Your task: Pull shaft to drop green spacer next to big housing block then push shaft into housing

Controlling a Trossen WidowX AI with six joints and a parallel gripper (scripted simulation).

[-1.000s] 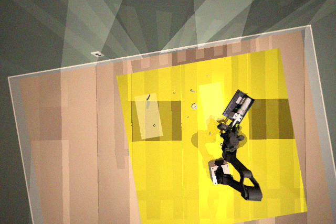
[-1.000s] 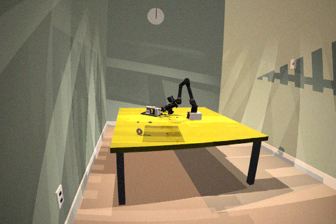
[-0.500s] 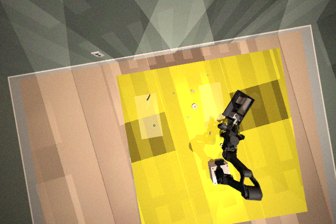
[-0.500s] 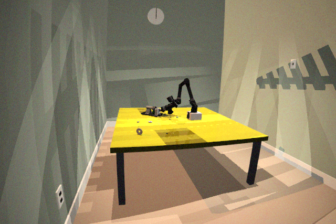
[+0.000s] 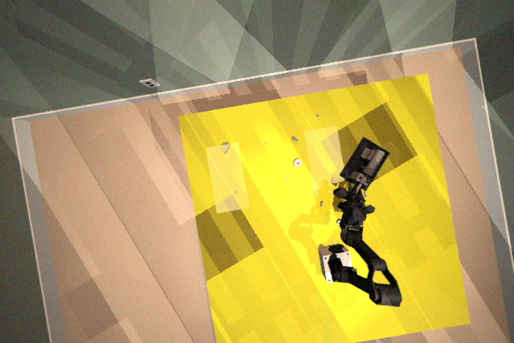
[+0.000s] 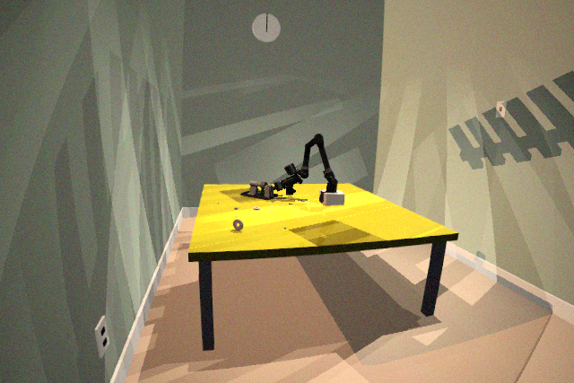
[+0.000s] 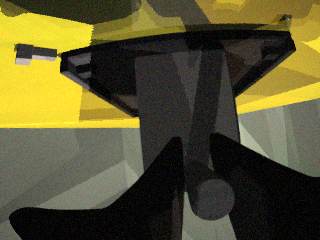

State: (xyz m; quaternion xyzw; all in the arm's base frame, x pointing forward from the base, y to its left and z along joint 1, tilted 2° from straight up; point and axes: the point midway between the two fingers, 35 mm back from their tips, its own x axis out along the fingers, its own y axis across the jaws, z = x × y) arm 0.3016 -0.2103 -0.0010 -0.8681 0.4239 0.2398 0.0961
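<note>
Now: gripper tip 60 mm short of the green spacer, 70 mm to the left of it and 30 mm above it. From my gripper tip the other things lie so: grey shaft 30 mm ahead, 40 mm to the right, 20 mm above.
</note>
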